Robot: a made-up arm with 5 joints.
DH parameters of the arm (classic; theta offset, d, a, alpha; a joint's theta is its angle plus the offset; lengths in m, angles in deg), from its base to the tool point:
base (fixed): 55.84 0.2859 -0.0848 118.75
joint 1: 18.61 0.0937 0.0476 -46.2
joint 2: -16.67 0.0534 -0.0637 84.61
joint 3: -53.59 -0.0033 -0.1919 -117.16
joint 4: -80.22 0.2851 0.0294 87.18
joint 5: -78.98 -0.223 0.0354 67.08
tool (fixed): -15.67 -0.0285 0 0
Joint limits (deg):
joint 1: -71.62..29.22
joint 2: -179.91..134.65
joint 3: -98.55..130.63
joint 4: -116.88..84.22
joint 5: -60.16..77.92
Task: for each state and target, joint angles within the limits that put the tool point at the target. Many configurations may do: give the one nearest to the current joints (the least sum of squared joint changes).
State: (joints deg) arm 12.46 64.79 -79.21 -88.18 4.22
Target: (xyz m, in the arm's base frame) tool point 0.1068 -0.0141 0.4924
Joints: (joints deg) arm 26.69 64.52 -63.66 -51.77 -10.35
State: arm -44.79 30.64 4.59 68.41 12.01
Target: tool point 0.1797 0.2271 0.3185
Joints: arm -68.53 -13.35 -4.42 70.19 17.92
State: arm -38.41 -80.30 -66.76 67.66 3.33
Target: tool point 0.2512 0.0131 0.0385
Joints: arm -17.82 -110.38 -48.81 59.23 -2.39
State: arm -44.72 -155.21 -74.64 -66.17 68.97
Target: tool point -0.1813 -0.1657 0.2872
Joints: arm -41.73 -166.92 -79.65 -34.77 54.95
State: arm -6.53 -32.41 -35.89 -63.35 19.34
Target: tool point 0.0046 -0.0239 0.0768
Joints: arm -13.93 -69.54 -71.76 -24.35 -10.47
